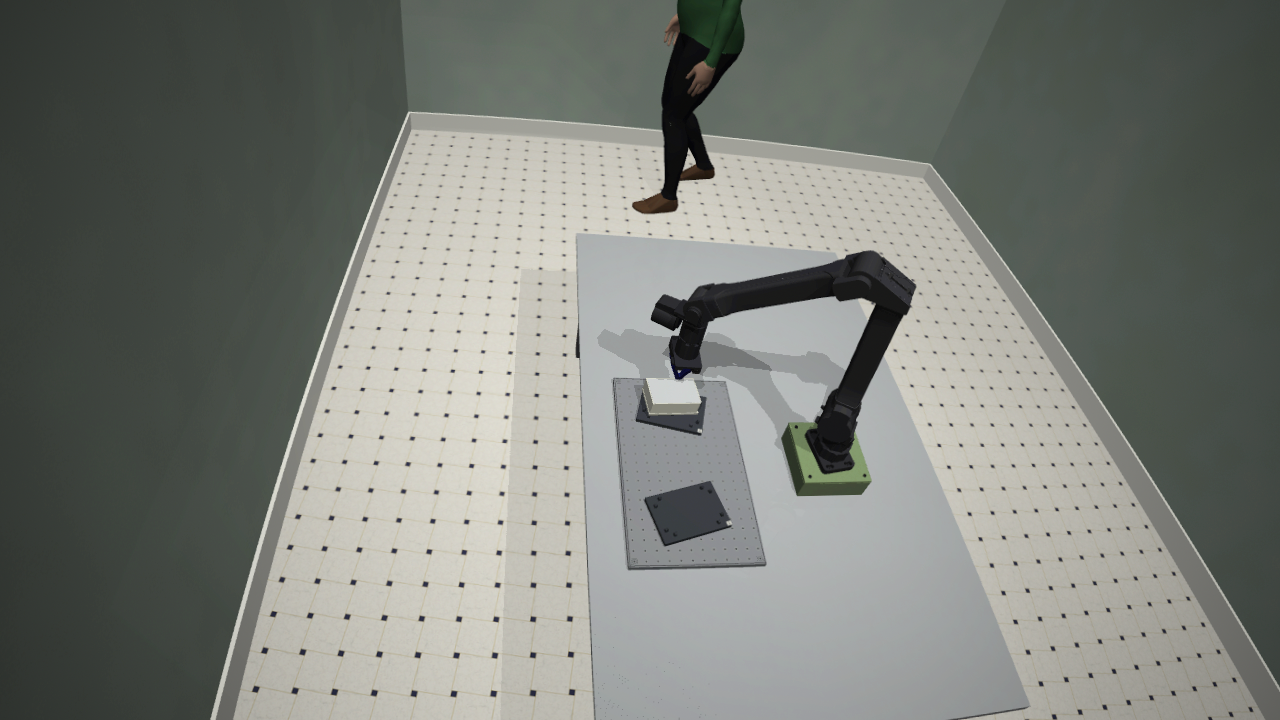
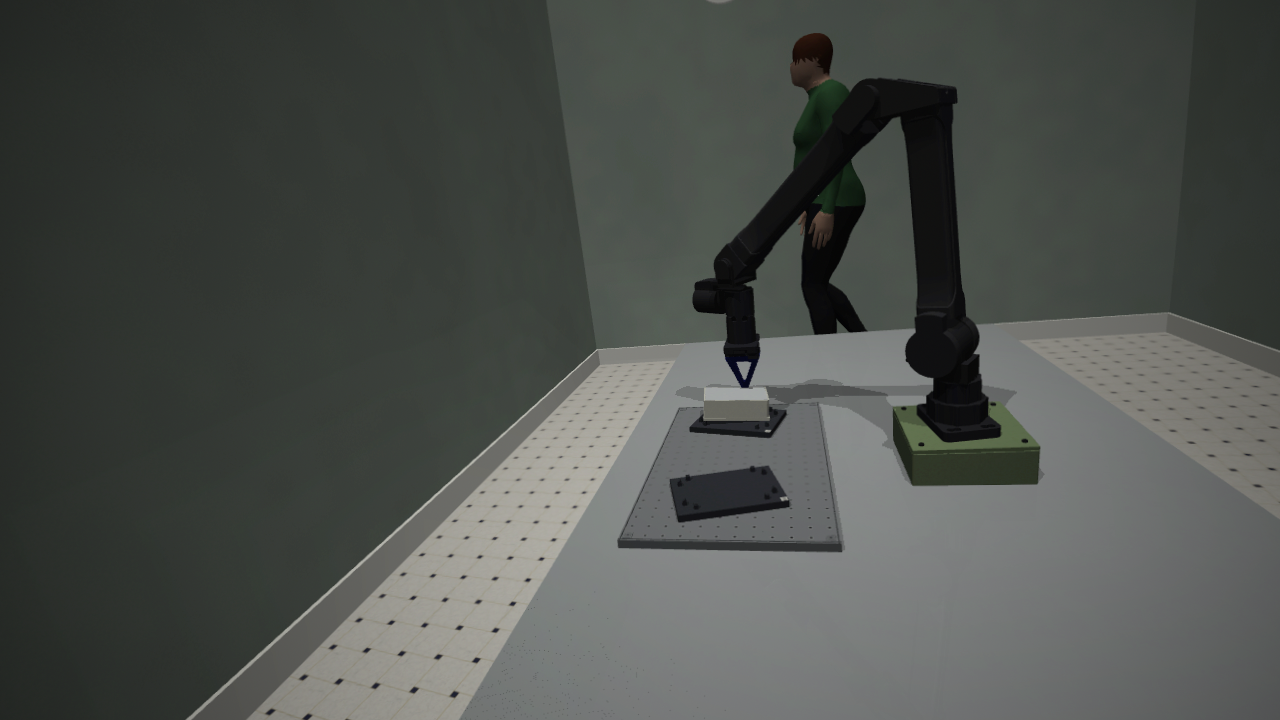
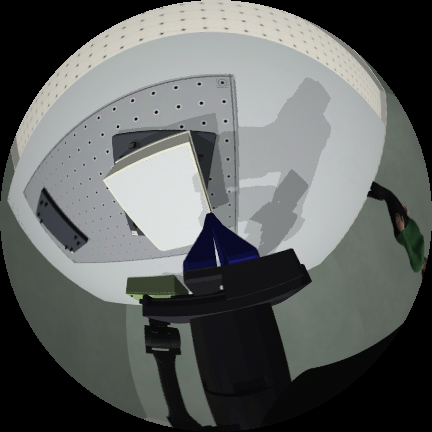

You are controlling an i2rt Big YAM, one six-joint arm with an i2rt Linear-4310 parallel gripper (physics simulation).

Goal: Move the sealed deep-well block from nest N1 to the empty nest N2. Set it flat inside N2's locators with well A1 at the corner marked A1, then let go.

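Places are measured from the arm's base along level axes (x back, y down, z right), in millimetres.
Pixels of known places: gripper, fingertip midpoint: (image 1: 677,378) (image 2: 744,387) (image 3: 209,216); arm's base, origin of the base link: (image 1: 828,451) (image 2: 956,424).
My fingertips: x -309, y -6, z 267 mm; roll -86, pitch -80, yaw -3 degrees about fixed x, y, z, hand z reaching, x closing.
Observation:
For each thing: its top centre in the pictures, then the offset to it from my fingertips. Level surfaces: height alone.
- white deep-well block, middle of its top: (image 3: 166,215) (image 2: 734,391) (image 1: 673,389) dx -24, dy -7, dz -38 mm
- dark nest plate N1, middle of its top: (image 3: 159,198) (image 2: 737,413) (image 1: 673,404) dx -22, dy +34, dz -54 mm
- empty nest N2, middle of its top: (image 2: 725,482) (image 1: 689,508) (image 3: 54,230) dx -67, dy +34, dz -345 mm
- white corner mark, middle of its top: (image 2: 784,498) (image 1: 729,523) dx +15, dy +44, dz -390 mm
- grey perforated board, middle of its top: (image 2: 738,457) (image 3: 89,216) (image 1: 683,462) dx -37, dy +56, dz -212 mm
- table, its level: dy +69 mm
The white deep-well block (image 1: 672,395) (image 2: 735,404) (image 3: 157,200) rests on the dark nest plate N1 (image 1: 662,422) (image 2: 732,428) (image 3: 205,150). It looks turned relative to that plate; whether it lies flat I cannot tell. The well A1 cannot be made out on it. The empty nest N2 (image 1: 687,513) (image 2: 728,492) (image 3: 59,221) has small dark locators near its corners and a white corner mark (image 1: 729,522) (image 2: 784,498). My gripper (image 1: 681,376) (image 2: 744,385) (image 3: 209,216) is shut and empty. Its blue fingertips point down by the block's far edge; contact is unclear.
Both nests stand on a grey perforated board (image 1: 666,461) (image 2: 742,454) (image 3: 166,98) on the table (image 1: 787,608) (image 2: 895,617). The arm's green base block (image 1: 832,485) (image 2: 975,467) (image 3: 155,285) is to the right. A person in green (image 1: 716,31) (image 2: 819,134) (image 3: 412,245) stands beyond the table.

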